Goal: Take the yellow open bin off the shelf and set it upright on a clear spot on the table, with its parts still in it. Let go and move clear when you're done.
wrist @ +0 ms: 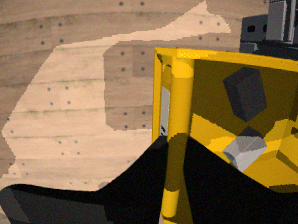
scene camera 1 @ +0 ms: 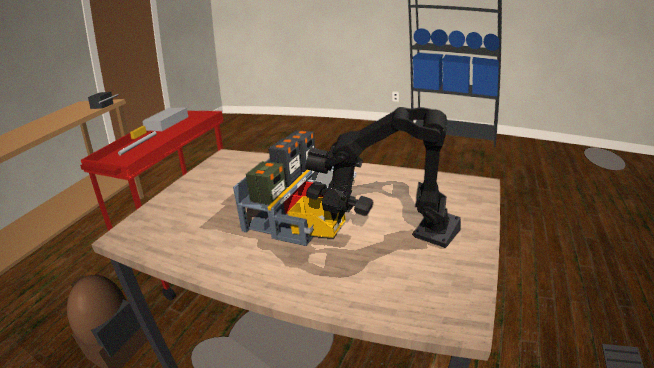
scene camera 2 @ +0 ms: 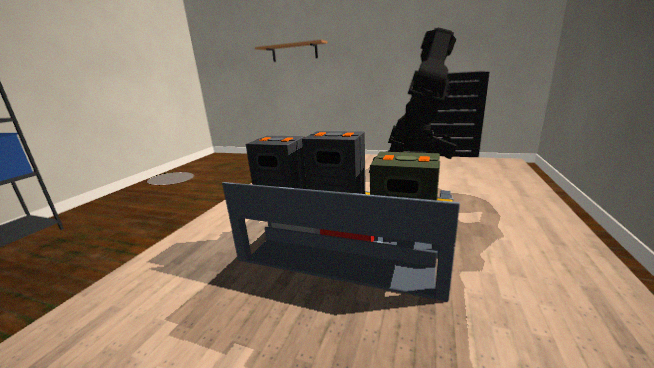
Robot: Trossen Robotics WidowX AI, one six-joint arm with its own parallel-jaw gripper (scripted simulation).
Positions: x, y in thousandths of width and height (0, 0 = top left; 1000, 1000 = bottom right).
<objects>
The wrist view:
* gripper: 586, 641
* yellow open bin: 622, 467
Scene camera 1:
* gripper: 515, 605
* yellow open bin: 475, 569
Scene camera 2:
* green case: 611, 474
</objects>
